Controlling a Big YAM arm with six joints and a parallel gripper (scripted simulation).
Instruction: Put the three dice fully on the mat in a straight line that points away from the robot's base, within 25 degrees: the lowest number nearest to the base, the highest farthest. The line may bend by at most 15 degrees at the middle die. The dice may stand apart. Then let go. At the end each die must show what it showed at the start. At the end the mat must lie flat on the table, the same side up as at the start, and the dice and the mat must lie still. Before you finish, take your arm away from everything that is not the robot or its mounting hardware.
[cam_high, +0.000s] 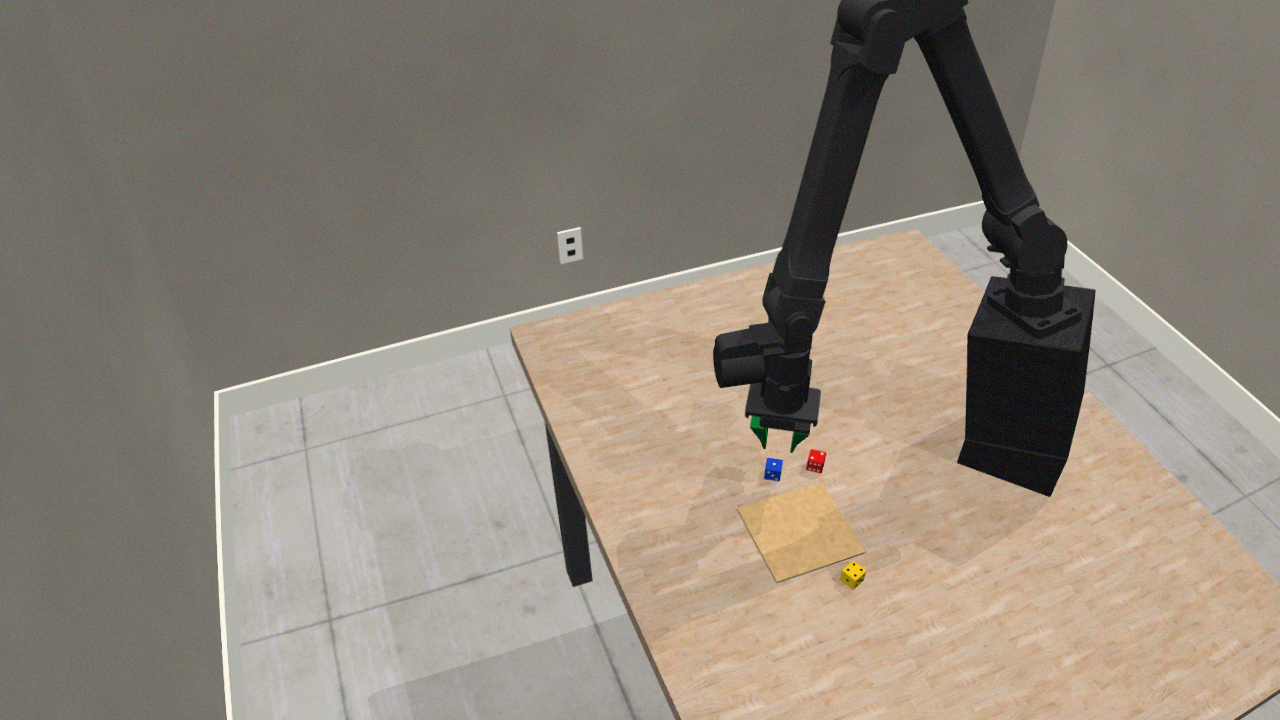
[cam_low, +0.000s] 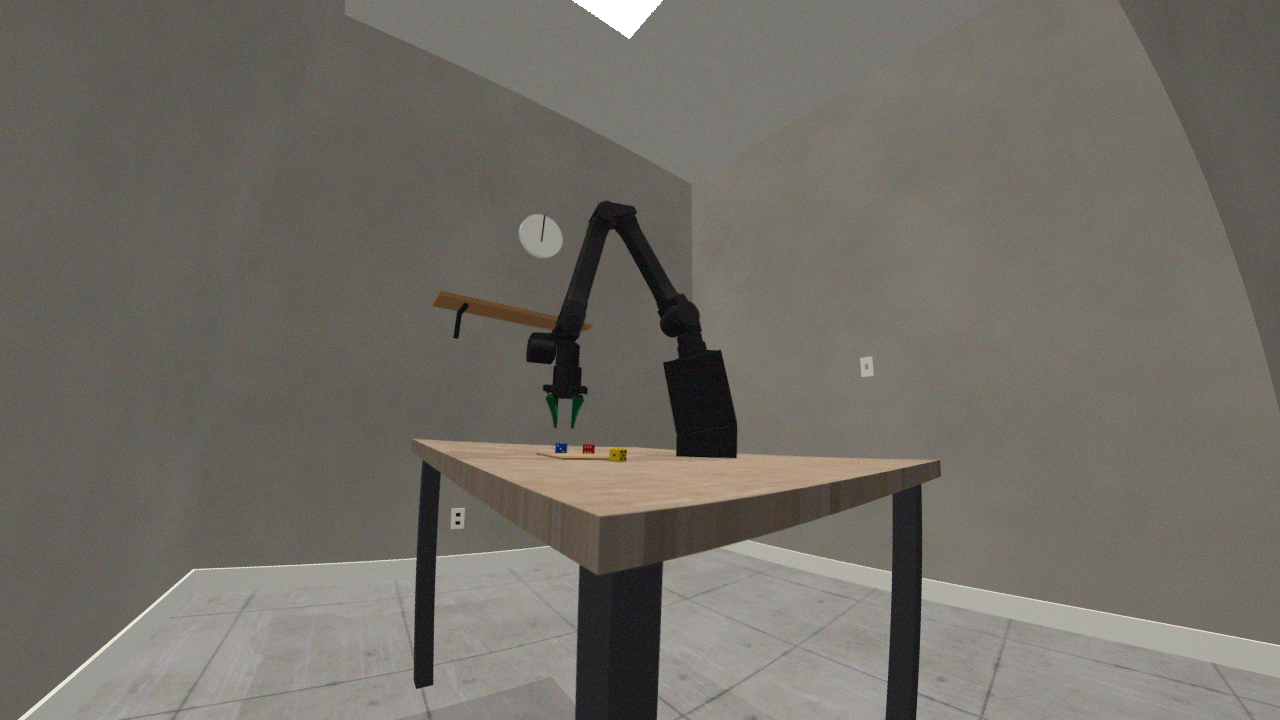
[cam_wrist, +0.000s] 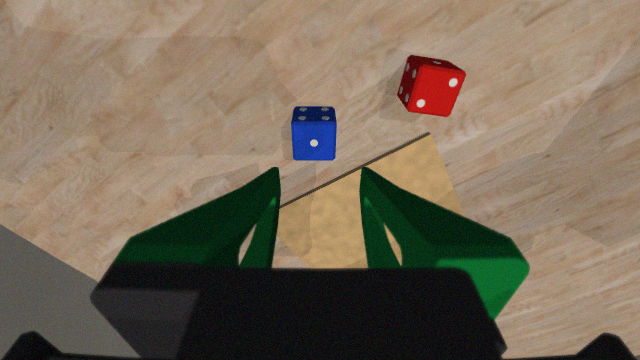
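My hand is 60 mm above the blue die. Also, from my hand: red die: 70 mm behind, 60 mm below, 10 mm to the left; tan mat: 110 mm to the left, 70 mm below, 20 mm ahead; yellow die: 220 mm to the left, 60 mm below, 10 mm behind.
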